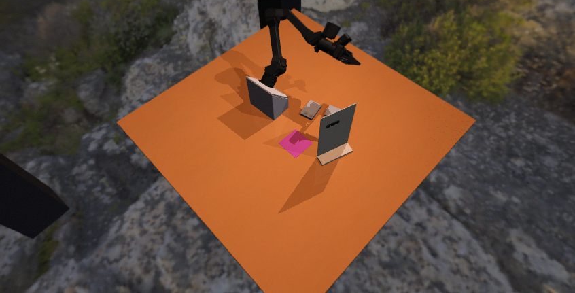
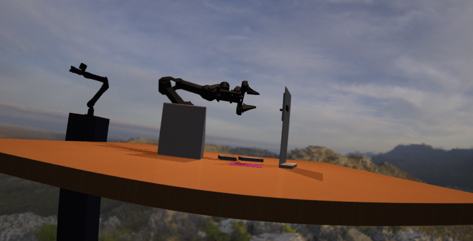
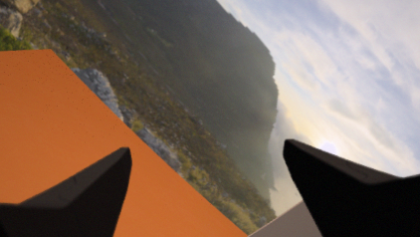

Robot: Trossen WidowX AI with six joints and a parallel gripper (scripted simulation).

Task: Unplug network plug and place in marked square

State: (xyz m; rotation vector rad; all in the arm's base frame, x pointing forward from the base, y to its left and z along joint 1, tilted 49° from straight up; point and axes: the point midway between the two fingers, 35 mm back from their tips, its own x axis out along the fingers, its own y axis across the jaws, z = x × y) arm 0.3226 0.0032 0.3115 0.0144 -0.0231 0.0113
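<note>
Now: gripper tip 7 cm short of the grey network plug, 28 cm to the left of it and 7 cm above it. Also, from my gripper tip: pale socket panel (9 cm ahead, 30 cm to the right, 17 cm below); magenta marked square (8 cm behind, 36 cm to the right, 31 cm below).
</note>
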